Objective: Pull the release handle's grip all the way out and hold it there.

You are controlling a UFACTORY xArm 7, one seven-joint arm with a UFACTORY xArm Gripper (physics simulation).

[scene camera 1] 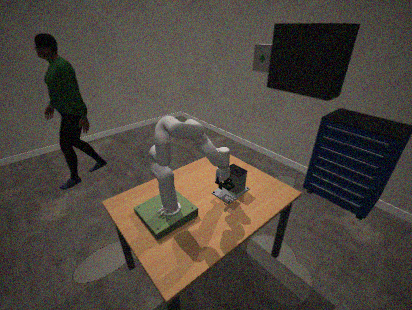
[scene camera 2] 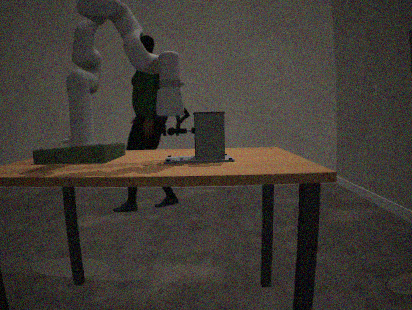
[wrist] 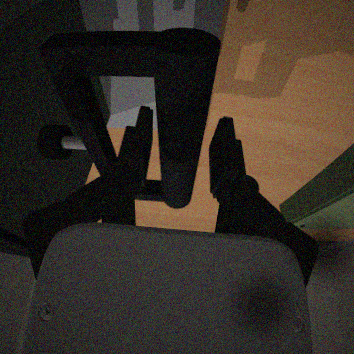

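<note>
The release handle (scene camera 2: pixel 175 131) (wrist: pixel 125 55) is a black frame with a long grip bar (wrist: pixel 177 155), standing out from the side of the grey box (scene camera 1: pixel 239 176) (scene camera 2: pixel 209 136) (wrist: pixel 27 105). A short silver rod (wrist: pixel 74 143) shows between a round black collar on the box and the handle. My gripper (scene camera 1: pixel 223 184) (wrist: pixel 183 127) is partly open around the grip bar. In the wrist view, one finger is inside the handle's opening and the other is outside, with gaps on both sides of the bar. The finger contact is too dark to tell in the scene views.
The box stands on a light base plate (scene camera 1: pixel 220 194) (scene camera 2: pixel 175 159) on the wooden table (scene camera 1: pixel 265 192) (scene camera 2: pixel 280 167). The arm's green base block (scene camera 1: pixel 150 220) (scene camera 2: pixel 75 154) (wrist: pixel 330 200) is at the other side. A person (scene camera 1: pixel 65 95) (scene camera 2: pixel 145 100) and a blue drawer cabinet (scene camera 1: pixel 350 165) are beyond the table.
</note>
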